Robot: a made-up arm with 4 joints.
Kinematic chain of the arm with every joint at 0, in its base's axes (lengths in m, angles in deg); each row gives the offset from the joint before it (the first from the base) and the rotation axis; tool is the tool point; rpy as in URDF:
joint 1: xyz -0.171 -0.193 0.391 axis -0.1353 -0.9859 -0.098
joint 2: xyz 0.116 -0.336 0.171 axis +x
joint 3: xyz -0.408 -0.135 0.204 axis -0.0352 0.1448 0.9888
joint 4: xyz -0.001 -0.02 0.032 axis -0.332 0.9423 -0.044
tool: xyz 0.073 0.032 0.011 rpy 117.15 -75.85 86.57
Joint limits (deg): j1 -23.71..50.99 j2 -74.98..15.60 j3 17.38..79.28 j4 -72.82..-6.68
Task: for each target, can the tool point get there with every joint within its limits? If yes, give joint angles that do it. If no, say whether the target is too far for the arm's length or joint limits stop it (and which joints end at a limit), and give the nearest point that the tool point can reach.
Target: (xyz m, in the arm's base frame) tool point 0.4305 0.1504 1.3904
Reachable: no: too far | nearest point -0.2441 -0.3579 0.9008 | short by 0.976 m
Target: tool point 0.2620 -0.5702 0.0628
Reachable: no: joint limits stop it (at a limit: joint 1, joint 2, joint 3, joint 4) | nearest point -0.2106 -0.7236 0.8038 | short by 0.892 m
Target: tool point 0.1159 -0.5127 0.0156
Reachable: no: joint limits stop it (at a limit: joint 1, joint 2, joint 4) | nearest point -0.5834 -0.2582 0.3683 | short by 0.824 m
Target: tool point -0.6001 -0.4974 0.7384
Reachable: yes | joints 22.41 -15.38 54.10 -33.93
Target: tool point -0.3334 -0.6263 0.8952
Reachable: yes | joints -11.44 -2.40 64.51 -51.70
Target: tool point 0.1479 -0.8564 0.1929
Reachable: no: joint limits stop it (at a limit: joint 1, joint 2, joint 3, joint 4) | nearest point -0.2106 -0.7236 0.8038 | short by 0.721 m
